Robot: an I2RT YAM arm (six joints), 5 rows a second.
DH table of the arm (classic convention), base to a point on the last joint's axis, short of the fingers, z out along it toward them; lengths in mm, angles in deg. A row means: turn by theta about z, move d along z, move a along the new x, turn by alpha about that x. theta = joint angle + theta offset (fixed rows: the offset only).
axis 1: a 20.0, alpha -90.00, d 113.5, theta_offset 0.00
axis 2: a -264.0, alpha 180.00, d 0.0, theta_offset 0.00
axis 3: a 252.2, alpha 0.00, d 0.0, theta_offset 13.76
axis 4: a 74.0, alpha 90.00, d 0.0, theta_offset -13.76
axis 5: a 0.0, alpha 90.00, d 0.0, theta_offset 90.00
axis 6: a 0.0, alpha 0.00, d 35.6, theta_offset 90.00
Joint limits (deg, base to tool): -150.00..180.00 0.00..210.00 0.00..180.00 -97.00..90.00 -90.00..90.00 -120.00..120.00
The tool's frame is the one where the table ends.
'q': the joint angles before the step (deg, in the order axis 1, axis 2, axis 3, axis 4, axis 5, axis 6). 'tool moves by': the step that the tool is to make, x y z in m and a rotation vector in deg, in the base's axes. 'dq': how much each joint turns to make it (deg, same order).
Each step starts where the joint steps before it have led.
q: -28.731, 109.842, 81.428, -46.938, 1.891, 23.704
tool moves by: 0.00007, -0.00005, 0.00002, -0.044, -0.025, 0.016
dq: 0.000, 0.001, 0.001, 0.044, 0.022, -0.022
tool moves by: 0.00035, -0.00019, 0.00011, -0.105, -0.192, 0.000
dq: 0.000, -0.002, -0.001, 0.219, 0.000, 0.000
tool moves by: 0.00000, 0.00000, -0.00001, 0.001, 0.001, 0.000
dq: 0.000, 0.001, -0.001, 0.000, 0.000, 0.000
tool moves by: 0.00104, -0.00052, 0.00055, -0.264, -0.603, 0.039
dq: 0.000, -0.023, 0.021, 0.613, -0.066, -0.022
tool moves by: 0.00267, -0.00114, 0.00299, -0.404, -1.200, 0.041
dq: 0.022, 0.001, 0.548, 0.698, -0.219, 0.044
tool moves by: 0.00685, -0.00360, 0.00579, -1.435, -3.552, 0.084
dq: -0.022, 0.001, 0.811, 2.994, -0.459, 0.043
